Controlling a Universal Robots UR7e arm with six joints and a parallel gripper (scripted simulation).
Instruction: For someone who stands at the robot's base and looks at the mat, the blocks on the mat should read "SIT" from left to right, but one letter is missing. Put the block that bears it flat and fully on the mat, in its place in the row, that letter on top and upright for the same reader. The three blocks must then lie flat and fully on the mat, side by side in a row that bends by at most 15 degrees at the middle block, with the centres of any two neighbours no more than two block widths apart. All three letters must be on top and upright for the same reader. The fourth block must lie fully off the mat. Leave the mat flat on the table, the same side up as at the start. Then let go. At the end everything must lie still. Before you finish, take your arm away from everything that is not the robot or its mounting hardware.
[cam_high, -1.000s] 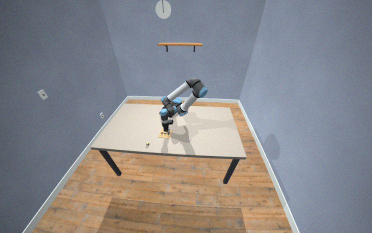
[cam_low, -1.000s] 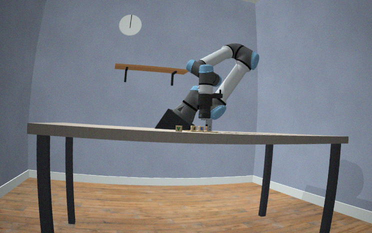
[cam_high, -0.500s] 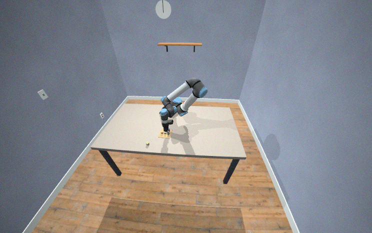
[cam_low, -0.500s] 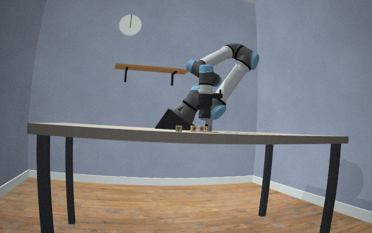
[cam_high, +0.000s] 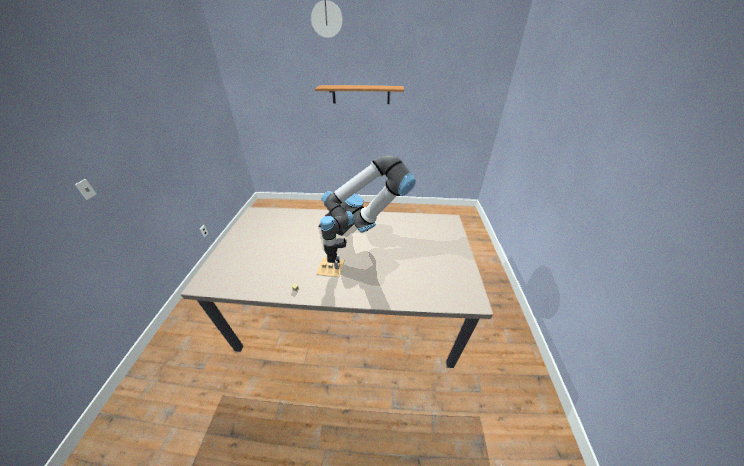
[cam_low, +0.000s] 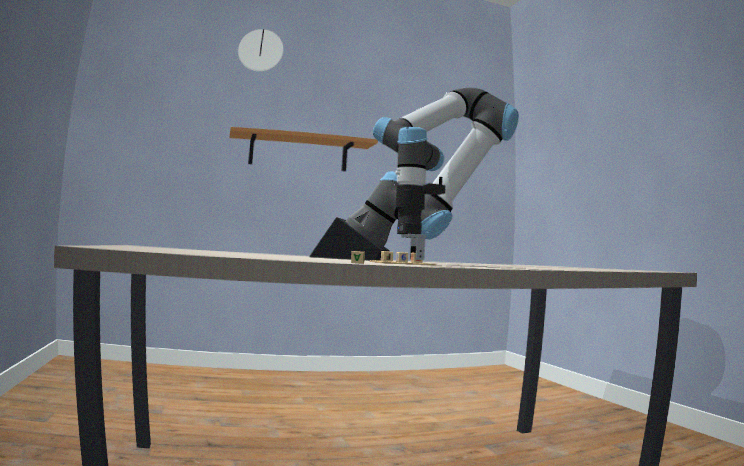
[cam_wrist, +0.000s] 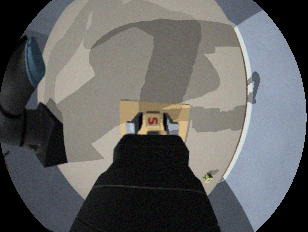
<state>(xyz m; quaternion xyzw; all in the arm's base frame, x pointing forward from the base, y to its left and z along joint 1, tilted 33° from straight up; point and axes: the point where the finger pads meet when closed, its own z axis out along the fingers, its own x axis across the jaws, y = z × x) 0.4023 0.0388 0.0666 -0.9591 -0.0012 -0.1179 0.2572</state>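
My gripper is now 1 cm above the orange block. The rest, counted from my hand: mat (4 cm to the right, 3 cm below).
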